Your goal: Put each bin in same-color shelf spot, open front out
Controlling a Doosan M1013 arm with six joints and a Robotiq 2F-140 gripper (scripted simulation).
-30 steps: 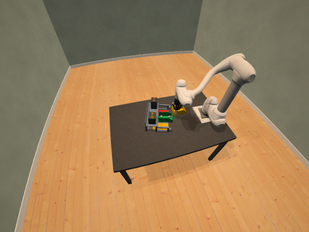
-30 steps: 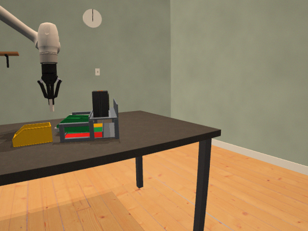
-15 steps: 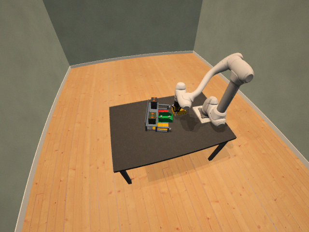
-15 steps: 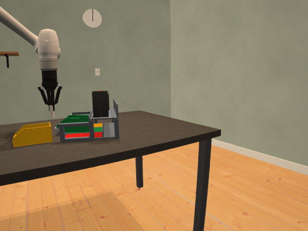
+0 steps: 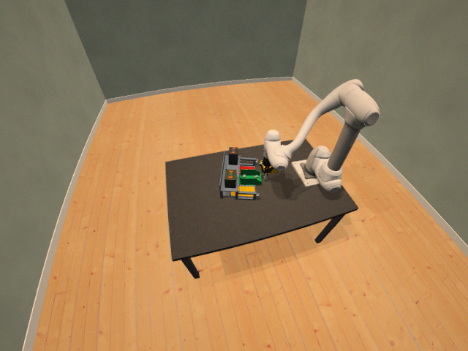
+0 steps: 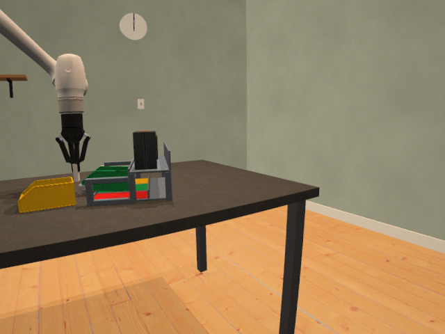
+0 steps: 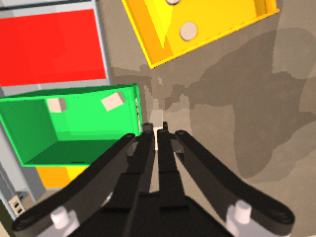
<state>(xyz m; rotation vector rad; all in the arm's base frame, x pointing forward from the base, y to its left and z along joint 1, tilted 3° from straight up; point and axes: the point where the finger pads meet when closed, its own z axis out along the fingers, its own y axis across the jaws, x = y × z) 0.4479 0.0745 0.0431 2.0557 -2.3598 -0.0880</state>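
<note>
Right now the green bin is 110 mm ahead of my hand, 20 mm to the right of it and 30 mm below it. Also, from my hand: yellow bin 80 mm behind, 140 mm to the right, 40 mm below.
</note>
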